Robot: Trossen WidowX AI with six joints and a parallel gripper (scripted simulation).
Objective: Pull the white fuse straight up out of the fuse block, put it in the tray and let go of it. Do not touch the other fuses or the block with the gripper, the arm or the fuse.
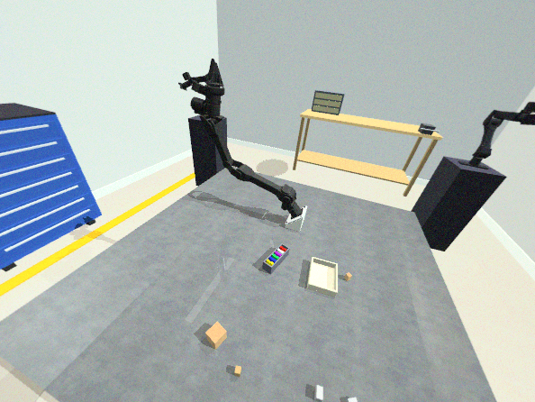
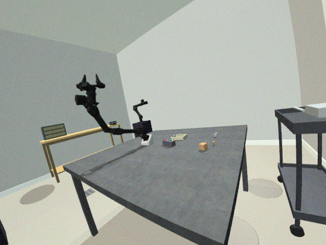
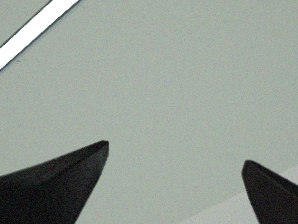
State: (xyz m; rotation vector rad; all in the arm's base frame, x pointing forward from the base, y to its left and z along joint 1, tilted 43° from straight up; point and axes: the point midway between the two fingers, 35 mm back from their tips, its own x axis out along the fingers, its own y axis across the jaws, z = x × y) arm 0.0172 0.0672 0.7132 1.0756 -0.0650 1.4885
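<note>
The white fuse is 270 mm ahead of my gripper tip, 410 mm to the left of it and 640 mm below it. The rest, counted from my gripper tip: tray 320 mm ahead, 580 mm to the left, 660 mm below.
</note>
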